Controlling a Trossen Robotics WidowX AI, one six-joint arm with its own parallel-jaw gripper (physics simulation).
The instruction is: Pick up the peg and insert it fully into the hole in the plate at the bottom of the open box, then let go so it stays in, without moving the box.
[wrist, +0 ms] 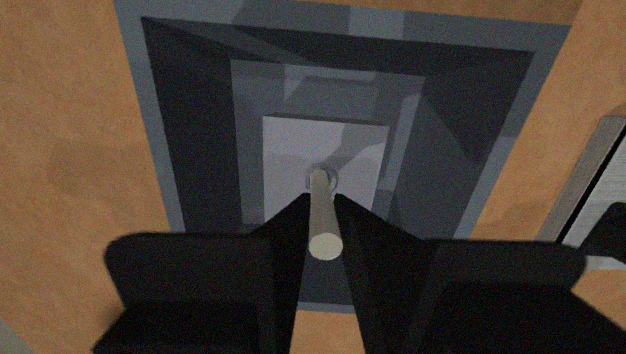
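Pixels of known places: gripper, between the fingertips: (321, 200); arm's base, origin of its link: (620, 230).
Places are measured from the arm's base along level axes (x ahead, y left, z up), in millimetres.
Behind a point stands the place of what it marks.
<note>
The pale cylindrical peg (322, 217) @[y -51, x 332, z 102 mm] is held between the fingers of my gripper (321, 200) @[y -48, x 331, z 80 mm], which is shut on it. Its near round end faces the camera and its far end points down at the plate. The light grey square plate (292, 145) @[y -68, x 354, z 36 mm] lies at the bottom of the open dark blue-grey box (142, 75) @[y -103, x 421, z 76 mm]. The far end of the peg overlaps the ringed hole (334, 179) @[y -44, x 320, z 38 mm] in the plate, and the peg's shadow reaches the ring. The peg covers much of the hole, so how far the tip is inside cannot be told. The fingers hide the plate's near corners.
The box walls rise around the plate on an orange-brown surface (65, 100) @[y -77, x 584, z -22 mm]. A grey bar (581, 177) @[y -51, x 59, z -13 mm] beside a brushed metal panel and a black part stands at the right edge. A greyish corner of something shows at the lower left.
</note>
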